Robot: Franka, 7 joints.
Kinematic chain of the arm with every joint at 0, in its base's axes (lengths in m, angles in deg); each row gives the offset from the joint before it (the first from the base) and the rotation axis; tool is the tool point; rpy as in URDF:
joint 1: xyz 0 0 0.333 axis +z
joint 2: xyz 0 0 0 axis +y
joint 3: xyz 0 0 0.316 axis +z
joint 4: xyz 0.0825 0 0 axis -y
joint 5: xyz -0.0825 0 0.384 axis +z
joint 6: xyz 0 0 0 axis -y
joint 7: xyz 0.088 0 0 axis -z
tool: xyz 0 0 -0.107 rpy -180 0 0
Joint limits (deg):
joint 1: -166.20..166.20
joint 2: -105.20..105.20
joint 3: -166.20..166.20
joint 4: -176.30..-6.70
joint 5: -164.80..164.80
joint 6: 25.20..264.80
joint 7: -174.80..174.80
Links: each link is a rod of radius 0.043 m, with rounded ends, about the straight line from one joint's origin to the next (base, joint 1, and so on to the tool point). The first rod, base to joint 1, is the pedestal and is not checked.
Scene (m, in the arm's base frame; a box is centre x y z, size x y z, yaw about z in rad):
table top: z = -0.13
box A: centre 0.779 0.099 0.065 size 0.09 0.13 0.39 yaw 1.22
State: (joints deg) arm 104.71 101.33 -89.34 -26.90 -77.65 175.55 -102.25
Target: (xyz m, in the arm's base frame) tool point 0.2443 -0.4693 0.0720
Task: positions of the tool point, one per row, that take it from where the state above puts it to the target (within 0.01 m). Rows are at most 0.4 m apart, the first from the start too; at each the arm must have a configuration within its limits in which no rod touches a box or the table.
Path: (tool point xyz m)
1: 0.3100 0.7639 0.2779
2: 0.5485 0.5703 0.4595
3: 0.6600 0.2673 0.6072
4: 0.6119 -0.0629 0.6921
5: 0.6419 -0.1612 0.5164
6: 0.5916 -0.2875 0.3380
7: 0.4534 -0.4036 0.1822
8: 0.2443 -0.4693 0.0720

